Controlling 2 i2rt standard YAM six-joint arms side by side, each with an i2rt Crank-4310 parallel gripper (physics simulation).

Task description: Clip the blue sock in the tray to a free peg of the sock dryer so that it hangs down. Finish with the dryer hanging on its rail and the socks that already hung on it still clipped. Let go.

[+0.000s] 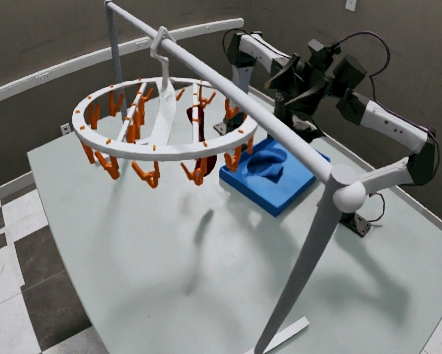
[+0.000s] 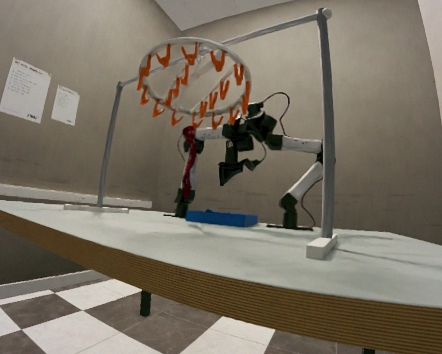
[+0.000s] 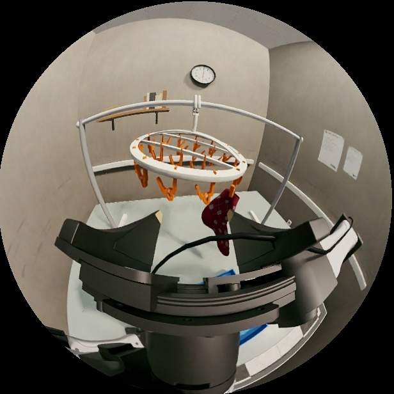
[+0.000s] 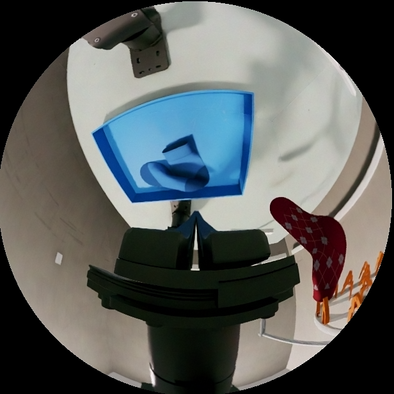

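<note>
The blue sock (image 1: 267,165) (image 4: 185,167) lies folded in the blue tray (image 1: 272,206) (image 2: 222,219) (image 4: 248,145). The white dryer ring (image 1: 150,150) (image 3: 192,175) hangs by its hook from the rail (image 1: 240,102) (image 2: 272,31) (image 3: 235,109), with orange pegs around it. A red patterned sock (image 2: 188,165) (image 3: 217,215) (image 4: 320,240) hangs from one peg. My right gripper (image 4: 196,212) (image 2: 223,182) is shut and empty above the tray, apart from the blue sock. My left gripper (image 3: 194,211) is open and empty, high up, facing the dryer.
Grey stand posts (image 1: 305,265) (image 2: 326,125) hold the rail at both ends, on white feet (image 2: 321,247). The red sock hangs between the tray and the dryer ring. Both arms are close together above the tray.
</note>
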